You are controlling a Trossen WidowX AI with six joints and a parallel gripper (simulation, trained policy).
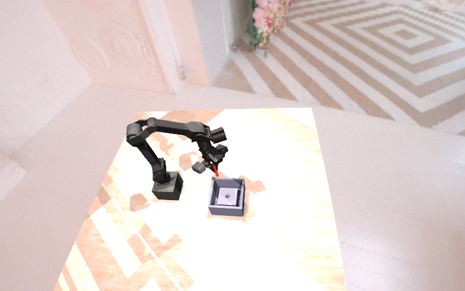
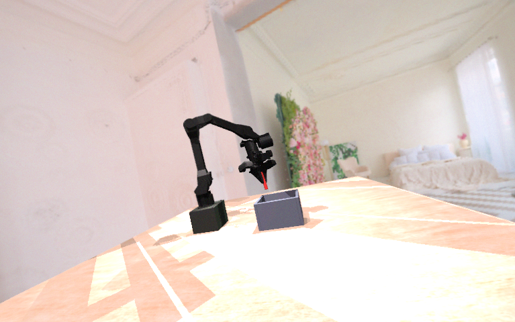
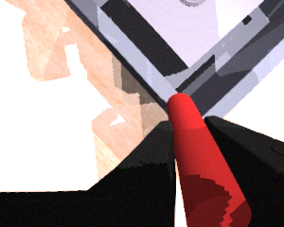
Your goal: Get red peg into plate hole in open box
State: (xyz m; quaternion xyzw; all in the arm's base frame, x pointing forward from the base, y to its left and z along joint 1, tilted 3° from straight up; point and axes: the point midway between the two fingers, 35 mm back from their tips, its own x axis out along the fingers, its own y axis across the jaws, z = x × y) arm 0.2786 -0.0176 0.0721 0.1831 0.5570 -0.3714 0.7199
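My gripper tip is 40 mm short of the grey box, 90 mm to the left of it and 120 mm above it. From my gripper tip the other things lie so: red peg 10 mm above.
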